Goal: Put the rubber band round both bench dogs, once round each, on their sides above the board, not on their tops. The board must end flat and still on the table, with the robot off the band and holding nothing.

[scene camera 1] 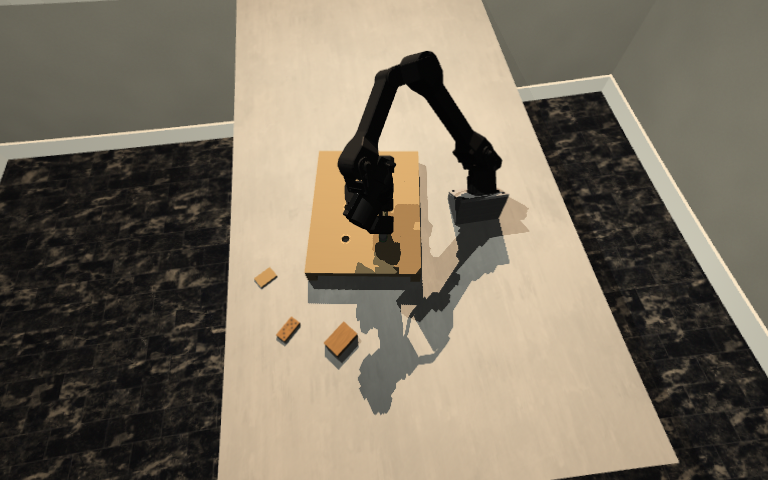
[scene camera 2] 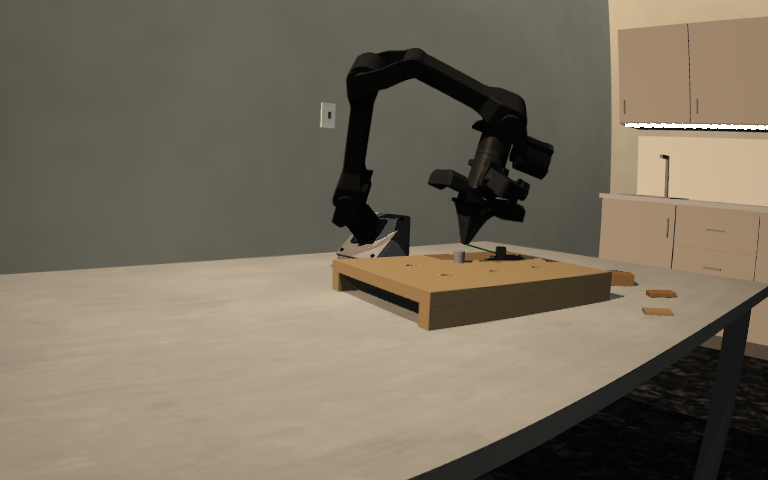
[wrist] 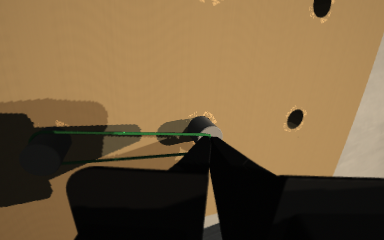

Path:
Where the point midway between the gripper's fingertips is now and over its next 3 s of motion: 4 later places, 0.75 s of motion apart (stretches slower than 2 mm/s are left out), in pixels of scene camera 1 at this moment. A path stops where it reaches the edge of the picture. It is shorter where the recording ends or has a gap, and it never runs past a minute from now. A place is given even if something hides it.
My gripper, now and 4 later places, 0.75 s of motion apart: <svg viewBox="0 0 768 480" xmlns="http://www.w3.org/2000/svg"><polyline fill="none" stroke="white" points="382,203 381,196 382,191 383,193 383,196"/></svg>

